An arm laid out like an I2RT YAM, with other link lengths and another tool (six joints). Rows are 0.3 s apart.
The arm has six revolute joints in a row. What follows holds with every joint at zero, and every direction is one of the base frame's.
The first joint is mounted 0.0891 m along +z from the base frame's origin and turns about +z.
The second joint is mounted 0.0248 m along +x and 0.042 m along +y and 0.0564 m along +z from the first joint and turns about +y.
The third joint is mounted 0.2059 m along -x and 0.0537 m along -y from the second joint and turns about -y.
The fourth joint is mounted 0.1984 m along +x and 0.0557 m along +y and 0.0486 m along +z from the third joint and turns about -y.
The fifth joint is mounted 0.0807 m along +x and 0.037 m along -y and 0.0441 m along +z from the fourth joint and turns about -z.
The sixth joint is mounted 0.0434 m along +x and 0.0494 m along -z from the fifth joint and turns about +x.
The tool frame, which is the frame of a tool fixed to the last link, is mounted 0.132 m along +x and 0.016 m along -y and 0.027 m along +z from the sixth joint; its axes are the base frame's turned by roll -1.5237, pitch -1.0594 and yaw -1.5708 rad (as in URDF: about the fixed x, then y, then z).
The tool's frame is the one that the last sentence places.
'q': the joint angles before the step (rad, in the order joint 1, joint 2, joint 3, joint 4, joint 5, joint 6). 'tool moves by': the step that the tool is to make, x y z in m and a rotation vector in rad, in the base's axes. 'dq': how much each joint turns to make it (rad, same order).
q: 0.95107 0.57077 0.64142 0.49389 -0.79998 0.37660
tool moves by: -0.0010 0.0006 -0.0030 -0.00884 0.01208 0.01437
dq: 0.00033 -0.00287 -0.00965 0.00449 -0.00936 0.01655
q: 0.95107 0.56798 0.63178 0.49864 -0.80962 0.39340
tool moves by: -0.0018 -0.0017 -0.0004 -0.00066 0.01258 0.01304
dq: -0.00028 -0.01073 -0.00752 0.00527 -0.00595 0.02249
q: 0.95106 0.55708 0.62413 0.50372 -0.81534 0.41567
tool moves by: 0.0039 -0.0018 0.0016 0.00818 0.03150 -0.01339
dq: 0.00006 -0.01052 -0.00582 0.00247 0.02781 0.02617
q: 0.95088 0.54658 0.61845 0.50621 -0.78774 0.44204
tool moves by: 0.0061 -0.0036 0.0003 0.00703 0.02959 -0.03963
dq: 0.00009 -0.03109 -0.00585 -0.03468 0.04865 0.00293
